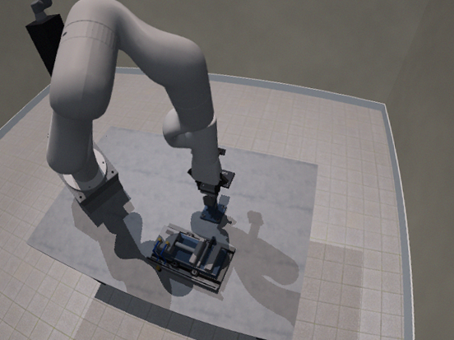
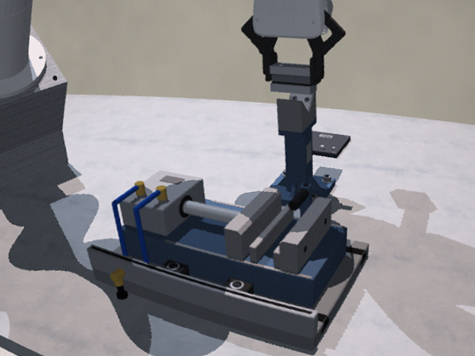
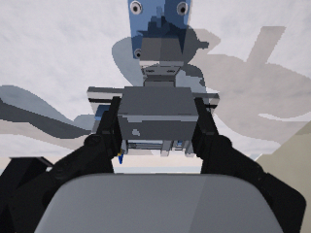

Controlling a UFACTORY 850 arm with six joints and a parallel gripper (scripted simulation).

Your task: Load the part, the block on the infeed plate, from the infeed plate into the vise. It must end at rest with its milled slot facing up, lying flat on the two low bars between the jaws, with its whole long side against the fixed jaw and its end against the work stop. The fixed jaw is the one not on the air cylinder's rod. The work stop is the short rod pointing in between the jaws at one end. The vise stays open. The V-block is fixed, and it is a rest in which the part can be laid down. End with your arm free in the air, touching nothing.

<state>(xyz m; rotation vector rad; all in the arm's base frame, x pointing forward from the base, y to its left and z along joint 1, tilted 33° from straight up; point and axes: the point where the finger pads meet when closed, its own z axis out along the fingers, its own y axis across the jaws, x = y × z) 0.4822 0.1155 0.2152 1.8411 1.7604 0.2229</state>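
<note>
Now: hand 1 cm to the left of the part and 1 cm above it. The rest, counted from my hand: black work stop: 5 cm ahead, 18 cm to the right, 11 cm below; cylinder rod: 4 cm behind, 21 cm to the right, 12 cm below; blue post: 14 cm below.
</note>
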